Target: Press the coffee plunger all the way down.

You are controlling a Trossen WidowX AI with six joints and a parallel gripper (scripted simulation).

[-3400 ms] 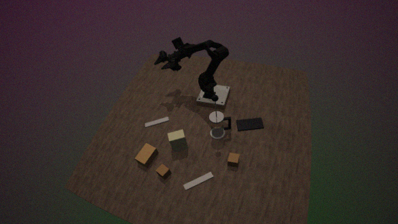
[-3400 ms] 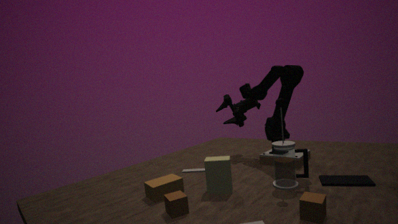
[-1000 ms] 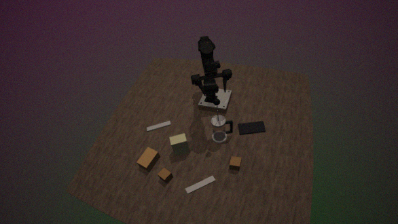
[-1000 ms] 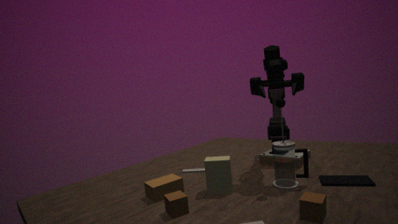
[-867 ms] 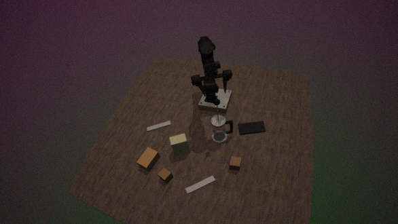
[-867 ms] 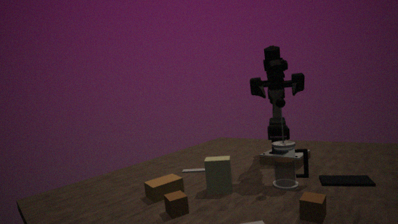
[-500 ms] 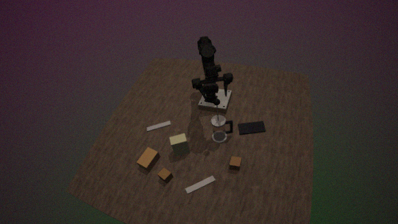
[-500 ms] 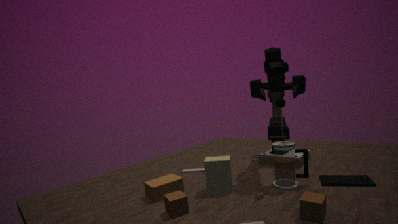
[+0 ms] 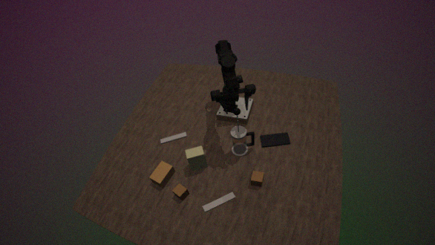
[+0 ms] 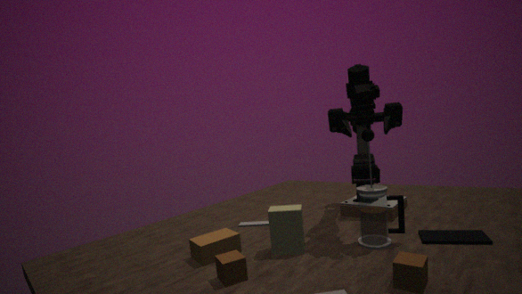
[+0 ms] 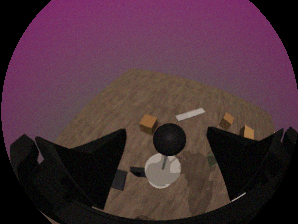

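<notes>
Right now the glass coffee press is 14 cm below my gripper tip, 1 cm to the left of it and 1 cm behind it. Round my gripper tip: black flat plate 27 cm below, 15 cm to the left, 11 cm behind; pale green block 22 cm below, 16 cm to the right, 14 cm ahead.
</notes>
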